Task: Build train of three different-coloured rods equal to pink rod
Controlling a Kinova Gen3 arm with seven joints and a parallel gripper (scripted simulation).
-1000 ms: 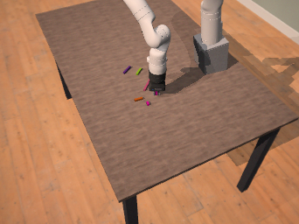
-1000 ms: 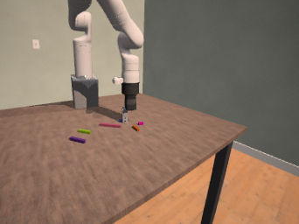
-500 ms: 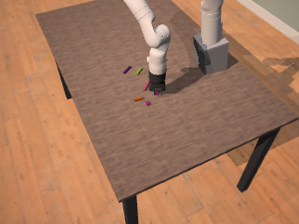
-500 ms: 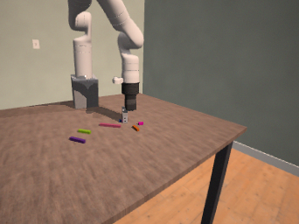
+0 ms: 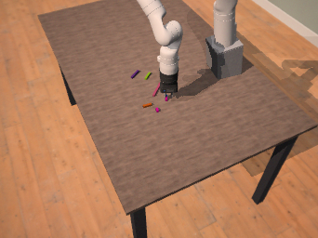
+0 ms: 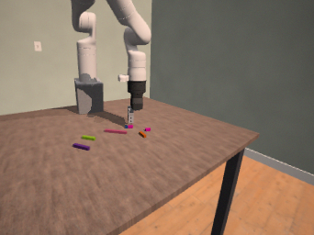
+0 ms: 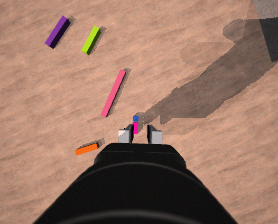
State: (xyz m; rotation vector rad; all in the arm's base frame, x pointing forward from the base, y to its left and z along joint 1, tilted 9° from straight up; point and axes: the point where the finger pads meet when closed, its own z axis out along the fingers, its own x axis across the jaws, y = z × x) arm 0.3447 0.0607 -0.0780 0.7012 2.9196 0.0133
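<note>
My hand is 2 cm to the left of the blue rod and 4 cm above it. Round my hand: orange rod (10 cm ahead, 1 cm to the right, 4 cm below); then pink rod (2 cm ahead, 8 cm to the right, 4 cm below); then lime rod (1 cm ahead, 19 cm to the right, 4 cm below).
</note>
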